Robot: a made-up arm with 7 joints.
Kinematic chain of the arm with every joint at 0, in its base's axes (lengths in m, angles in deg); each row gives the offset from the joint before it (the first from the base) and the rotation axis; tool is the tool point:
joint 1: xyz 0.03 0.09 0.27 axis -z
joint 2: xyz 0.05 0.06 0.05 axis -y
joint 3: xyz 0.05 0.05 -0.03 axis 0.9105 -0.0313 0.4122
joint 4: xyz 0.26 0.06 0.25 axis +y
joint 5: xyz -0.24 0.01 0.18 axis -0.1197 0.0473 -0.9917
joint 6: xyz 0 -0.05 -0.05 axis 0.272 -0.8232 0.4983
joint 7: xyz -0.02 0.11 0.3 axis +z
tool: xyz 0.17 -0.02 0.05
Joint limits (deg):
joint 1: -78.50..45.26
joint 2: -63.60..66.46
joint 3: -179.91..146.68
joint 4: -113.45..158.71
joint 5: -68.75..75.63
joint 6: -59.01..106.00
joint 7: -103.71..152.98
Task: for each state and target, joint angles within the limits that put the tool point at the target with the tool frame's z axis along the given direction. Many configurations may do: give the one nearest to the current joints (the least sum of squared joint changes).
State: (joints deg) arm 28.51 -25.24 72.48 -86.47 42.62 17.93 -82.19
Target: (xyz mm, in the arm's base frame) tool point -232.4 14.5 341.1 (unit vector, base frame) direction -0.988 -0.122 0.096
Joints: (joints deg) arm 30.73 0.55 66.99 -51.29 41.43 21.18 -80.25
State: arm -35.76 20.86 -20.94 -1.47 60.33 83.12 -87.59
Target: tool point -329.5 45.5 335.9 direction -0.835 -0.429 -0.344
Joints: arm -39.67 12.91 -13.65 -28.31 49.56 84.93 -102.06
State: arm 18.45 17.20 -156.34 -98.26 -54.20 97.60 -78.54
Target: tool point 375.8 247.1 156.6 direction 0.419 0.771 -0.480
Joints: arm 32.10 8.79 -179.91 -91.11 -68.75 61.90 -59.60
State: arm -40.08 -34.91 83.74 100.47 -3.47 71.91 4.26
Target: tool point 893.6 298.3 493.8 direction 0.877 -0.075 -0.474
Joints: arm -48.90 -6.23 76.02 56.78 -19.68 73.68 -11.40
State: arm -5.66 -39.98 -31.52 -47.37 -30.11 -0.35 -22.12
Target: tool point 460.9 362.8 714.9 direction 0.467 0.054 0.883
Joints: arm -26.24 -46.06 11.83 -25.64 -22.53 -10.33 -37.21
